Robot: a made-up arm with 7 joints.
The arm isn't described. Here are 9 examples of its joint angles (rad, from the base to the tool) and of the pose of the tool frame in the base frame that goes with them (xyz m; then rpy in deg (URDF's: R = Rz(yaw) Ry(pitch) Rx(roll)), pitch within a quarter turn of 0, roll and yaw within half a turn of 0).
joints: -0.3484 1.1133 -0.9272 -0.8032 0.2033 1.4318 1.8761
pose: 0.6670 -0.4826 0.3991 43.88 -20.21 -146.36
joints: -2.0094 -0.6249 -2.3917 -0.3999 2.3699 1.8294 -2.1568
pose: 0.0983 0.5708 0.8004 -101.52 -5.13 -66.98
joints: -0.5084 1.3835 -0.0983 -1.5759 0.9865 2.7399 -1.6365
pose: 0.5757 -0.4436 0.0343 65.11 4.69 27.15
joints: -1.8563 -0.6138 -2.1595 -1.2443 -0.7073 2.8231 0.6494
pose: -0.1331 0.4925 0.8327 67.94 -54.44 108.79
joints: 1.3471 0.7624 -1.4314 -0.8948 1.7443 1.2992 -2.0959
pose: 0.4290 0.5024 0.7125 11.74 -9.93 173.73
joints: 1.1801 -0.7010 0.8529 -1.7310 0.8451 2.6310 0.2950
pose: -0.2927 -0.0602 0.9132 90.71 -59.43 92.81
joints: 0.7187 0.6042 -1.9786 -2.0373 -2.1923 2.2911 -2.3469
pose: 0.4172 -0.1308 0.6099 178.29 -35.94 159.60
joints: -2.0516 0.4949 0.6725 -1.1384 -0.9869 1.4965 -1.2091
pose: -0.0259 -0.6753 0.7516 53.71 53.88 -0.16
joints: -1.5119 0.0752 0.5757 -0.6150 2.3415 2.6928 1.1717
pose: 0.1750 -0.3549 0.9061 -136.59 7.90 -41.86
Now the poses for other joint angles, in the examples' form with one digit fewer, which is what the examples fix.
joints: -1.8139 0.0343 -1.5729 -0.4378 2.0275 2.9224 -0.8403
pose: -0.220 0.059 0.946 -133.7 -36.6 43.3
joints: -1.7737 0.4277 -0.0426 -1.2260 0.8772 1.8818 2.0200
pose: -0.137 -0.646 0.727 55.7 64.4 147.0
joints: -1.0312 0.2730 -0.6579 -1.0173 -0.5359 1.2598 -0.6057
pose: 0.096 -0.542 0.862 20.4 37.6 -70.4
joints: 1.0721 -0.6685 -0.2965 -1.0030 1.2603 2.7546 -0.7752
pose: 0.020 -0.287 0.960 -119.4 -42.7 -117.3
